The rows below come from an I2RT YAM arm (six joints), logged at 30 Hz.
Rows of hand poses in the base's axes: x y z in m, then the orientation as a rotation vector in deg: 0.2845, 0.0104, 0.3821, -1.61, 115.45, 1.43; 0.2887, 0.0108, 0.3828, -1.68, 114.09, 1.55; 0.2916, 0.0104, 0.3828, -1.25, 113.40, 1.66; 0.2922, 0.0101, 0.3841, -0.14, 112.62, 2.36; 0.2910, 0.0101, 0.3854, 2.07, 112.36, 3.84; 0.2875, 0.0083, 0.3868, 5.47, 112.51, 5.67; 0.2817, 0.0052, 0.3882, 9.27, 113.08, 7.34; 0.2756, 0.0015, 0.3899, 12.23, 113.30, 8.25; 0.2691, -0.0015, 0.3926, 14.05, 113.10, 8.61; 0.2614, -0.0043, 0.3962, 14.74, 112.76, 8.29; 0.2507, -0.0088, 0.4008, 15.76, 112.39, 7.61; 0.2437, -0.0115, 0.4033, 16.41, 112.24, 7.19; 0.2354, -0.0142, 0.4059, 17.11, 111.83, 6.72; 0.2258, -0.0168, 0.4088, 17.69, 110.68, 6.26; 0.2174, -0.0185, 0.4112, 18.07, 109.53, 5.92; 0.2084, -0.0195, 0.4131, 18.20, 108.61, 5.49; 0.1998, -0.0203, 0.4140, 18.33, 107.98, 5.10; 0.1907, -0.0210, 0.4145, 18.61, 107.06, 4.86; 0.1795, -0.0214, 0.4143, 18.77, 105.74, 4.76; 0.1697, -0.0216, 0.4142, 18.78, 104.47, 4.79; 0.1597, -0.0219, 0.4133, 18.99, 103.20, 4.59; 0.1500, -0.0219, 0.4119, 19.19, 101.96, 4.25; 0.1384, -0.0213, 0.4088, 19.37, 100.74, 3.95; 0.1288, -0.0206, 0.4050, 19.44, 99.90, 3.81
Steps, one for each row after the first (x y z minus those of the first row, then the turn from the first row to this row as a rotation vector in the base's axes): 0.0042, 0.0004, 0.0007, 0.08, -1.36, 0.11; 0.0071, 0.0000, 0.0007, 0.36, -2.04, -0.15; 0.0077, -0.0003, 0.0020, 1.38, -2.80, -0.62; 0.0065, -0.0003, 0.0033, 3.44, -3.00, -1.54; 0.0030, -0.0021, 0.0047, 6.28, -2.70, -3.14; -0.0028, -0.0052, 0.0061, 9.16, -1.89, -5.10; -0.0089, -0.0089, 0.0078, 11.13, -1.45, -6.79; -0.0154, -0.0119, 0.0105, 12.22, -1.50, -7.93; -0.0231, -0.0147, 0.0141, 12.32, -1.80, -8.57; -0.0338, -0.0192, 0.0187, 12.31, -2.12, -9.62; -0.0408, -0.0219, 0.0212, 12.31, -2.23, -10.28; -0.0491, -0.0246, 0.0238, 12.31, -2.60, -11.00; -0.0587, -0.0272, 0.0267, 12.31, -3.71, -11.66; -0.0671, -0.0289, 0.0291, 12.30, -4.83, -12.13; -0.0761, -0.0299, 0.0310, 12.10, -5.76, -12.45; -0.0847, -0.0307, 0.0319, 11.91, -6.39, -12.75; -0.0938, -0.0314, 0.0324, 11.91, -7.28, -13.09; -0.1050, -0.0318, 0.0322, 11.98, -8.59, -13.31; -0.1148, -0.0320, 0.0321, 12.07, -9.85, -13.35; -0.1248, -0.0323, 0.0312, 12.09, -11.10, -13.64; -0.1345, -0.0323, 0.0298, 12.00, -12.33, -13.99; -0.1461, -0.0317, 0.0267, 11.93, -13.54, -14.32; -0.1557, -0.0310, 0.0229, 11.90, -14.37, -14.47
